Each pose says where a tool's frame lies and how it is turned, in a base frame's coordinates. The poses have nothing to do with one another.
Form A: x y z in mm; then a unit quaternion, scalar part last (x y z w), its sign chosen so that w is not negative.
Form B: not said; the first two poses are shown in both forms.
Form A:
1: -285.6, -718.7, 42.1, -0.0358, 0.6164, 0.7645, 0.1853
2: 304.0, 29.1, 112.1, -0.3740, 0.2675, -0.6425, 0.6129
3: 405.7, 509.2, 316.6, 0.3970, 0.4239, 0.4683, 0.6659
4: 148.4, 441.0, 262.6, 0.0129, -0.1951, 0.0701, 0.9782
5: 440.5, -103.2, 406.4, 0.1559, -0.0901, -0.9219, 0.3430
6: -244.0, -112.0, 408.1, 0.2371, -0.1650, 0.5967, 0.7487
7: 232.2, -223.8, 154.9, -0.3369, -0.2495, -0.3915, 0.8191
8: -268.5, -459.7, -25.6, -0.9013, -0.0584, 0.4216, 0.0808
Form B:
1: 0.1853, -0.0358, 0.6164, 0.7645, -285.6, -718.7, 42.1
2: 0.6129, -0.3740, 0.2675, -0.6425, 304.0, 29.1, 112.1
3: 0.6659, 0.3970, 0.4239, 0.4683, 405.7, 509.2, 316.6
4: 0.9782, 0.0129, -0.1951, 0.0701, 148.4, 441.0, 262.6
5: 0.3430, 0.1559, -0.0901, -0.9219, 440.5, -103.2, 406.4
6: 0.7487, 0.2371, -0.1650, 0.5967, -244.0, -112.0, 408.1
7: 0.8191, -0.3369, -0.2495, -0.3915, 232.2, -223.8, 154.9
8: 0.0808, -0.9013, -0.0584, 0.4216, -268.5, -459.7, -25.6
